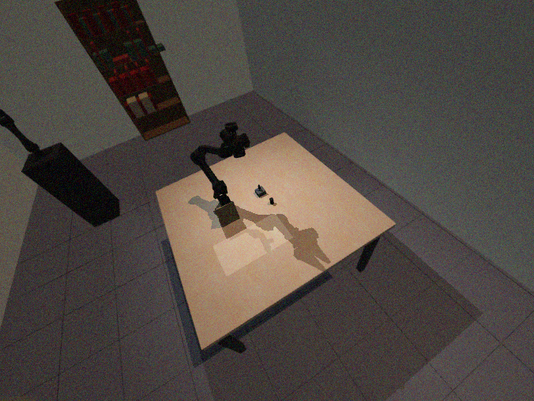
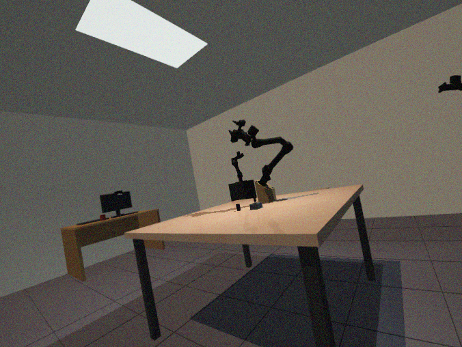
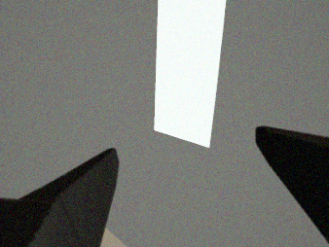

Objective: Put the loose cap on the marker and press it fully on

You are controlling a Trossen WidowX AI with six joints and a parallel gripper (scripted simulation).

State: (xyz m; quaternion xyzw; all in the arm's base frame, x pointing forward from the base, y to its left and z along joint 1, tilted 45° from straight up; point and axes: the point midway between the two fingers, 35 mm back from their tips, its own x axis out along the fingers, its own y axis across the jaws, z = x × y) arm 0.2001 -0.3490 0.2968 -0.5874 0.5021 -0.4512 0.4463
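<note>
Now: the dark cap 12 cm ahead of my gripper tip, 2 cm to the left of it and 62 cm below it. Also, from my gripper tip: holder block 9 cm ahead, 15 cm to the left, 63 cm below.
</note>
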